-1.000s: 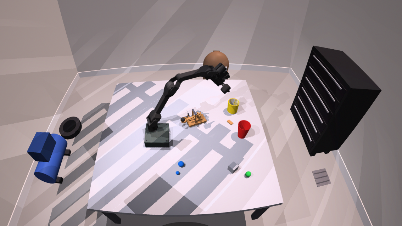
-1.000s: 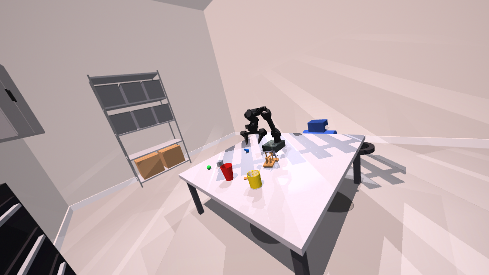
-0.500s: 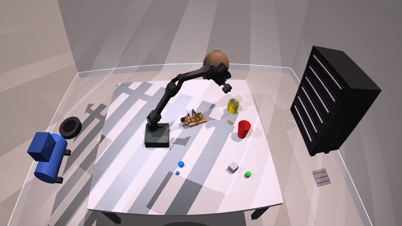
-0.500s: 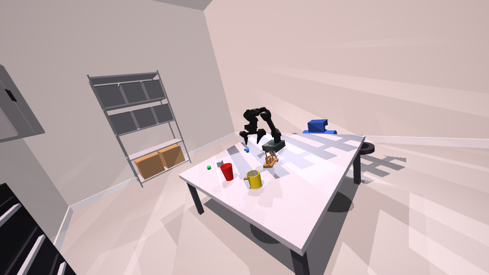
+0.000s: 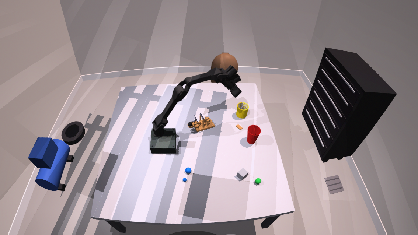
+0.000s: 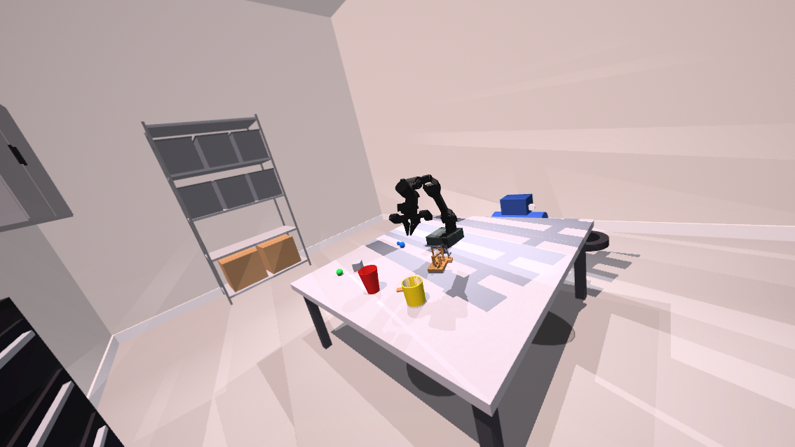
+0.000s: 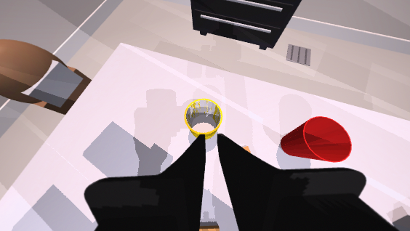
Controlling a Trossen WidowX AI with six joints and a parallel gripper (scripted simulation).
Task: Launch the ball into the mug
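Now: the black ball 300 mm behind my gripper tip, 160 mm to the right of it and 210 mm below it. From my gripper tip the other things lie so: yellow mug (70 mm ahead, 50 mm to the left, 240 mm below); small orange block (60 mm ahead, 80 mm to the right, 270 mm below); red cup (150 mm ahead, 200 mm to the right, 240 mm below).
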